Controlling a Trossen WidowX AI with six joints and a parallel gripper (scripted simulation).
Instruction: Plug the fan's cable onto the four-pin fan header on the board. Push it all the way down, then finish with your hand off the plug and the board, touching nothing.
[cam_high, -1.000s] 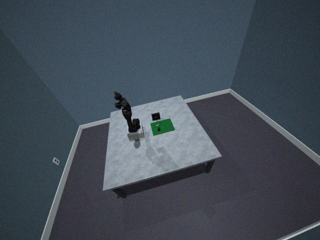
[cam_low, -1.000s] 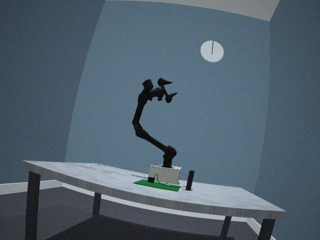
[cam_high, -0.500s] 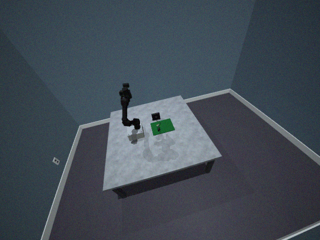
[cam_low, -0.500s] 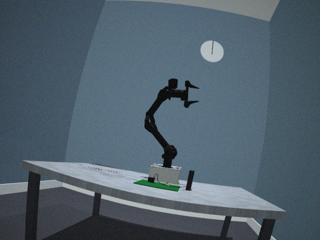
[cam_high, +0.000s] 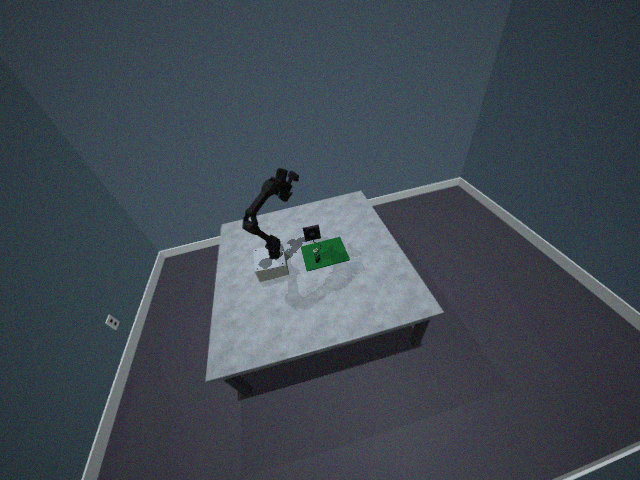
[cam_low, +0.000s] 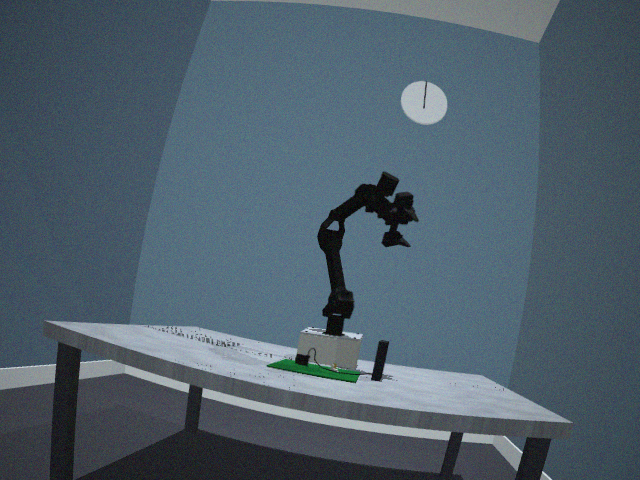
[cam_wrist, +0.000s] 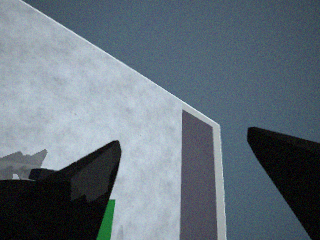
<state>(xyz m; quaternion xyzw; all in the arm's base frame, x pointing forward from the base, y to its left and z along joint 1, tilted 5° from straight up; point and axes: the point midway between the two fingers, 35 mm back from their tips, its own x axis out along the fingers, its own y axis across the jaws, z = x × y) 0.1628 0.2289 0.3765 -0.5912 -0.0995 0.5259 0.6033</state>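
The black fan plug lies 8 cm ahead of my gripper tip, 26 cm to the right of it and 44 cm below it. The rest, counted from my gripper tip: board: 12 cm ahead, 19 cm to the right, 47 cm below; then square black fan: 5 cm ahead, 3 cm to the right, 40 cm below.
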